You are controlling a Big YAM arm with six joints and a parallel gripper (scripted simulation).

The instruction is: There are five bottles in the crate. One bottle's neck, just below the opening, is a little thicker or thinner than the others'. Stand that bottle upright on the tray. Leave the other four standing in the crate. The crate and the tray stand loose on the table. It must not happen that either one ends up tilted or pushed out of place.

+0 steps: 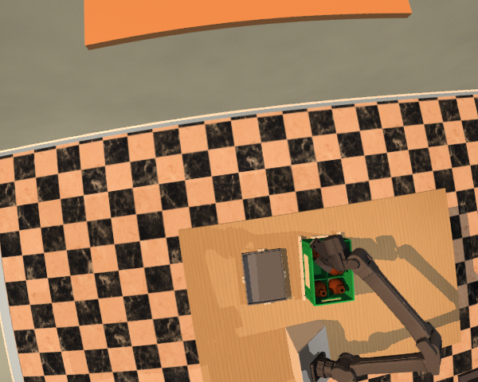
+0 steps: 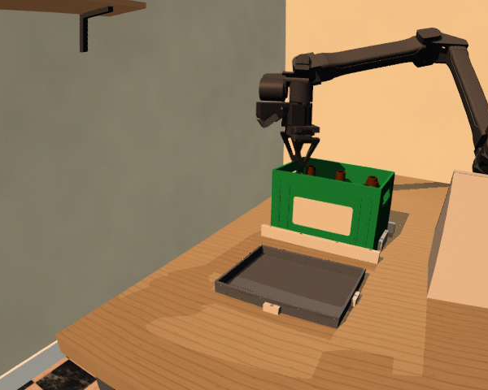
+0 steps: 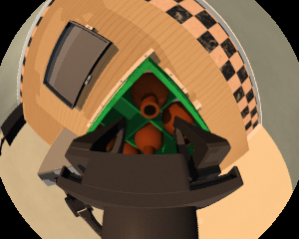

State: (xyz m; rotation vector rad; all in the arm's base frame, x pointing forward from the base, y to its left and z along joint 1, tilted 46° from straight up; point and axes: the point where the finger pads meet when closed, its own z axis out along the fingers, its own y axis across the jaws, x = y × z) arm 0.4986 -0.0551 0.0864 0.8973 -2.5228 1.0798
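My hand is 90 mm past the green crate, 30 mm to the left of it and 110 mm above it. From my hand the other things lie so: dark grey tray: 90 mm behind, 250 mm to the left, 180 mm below.
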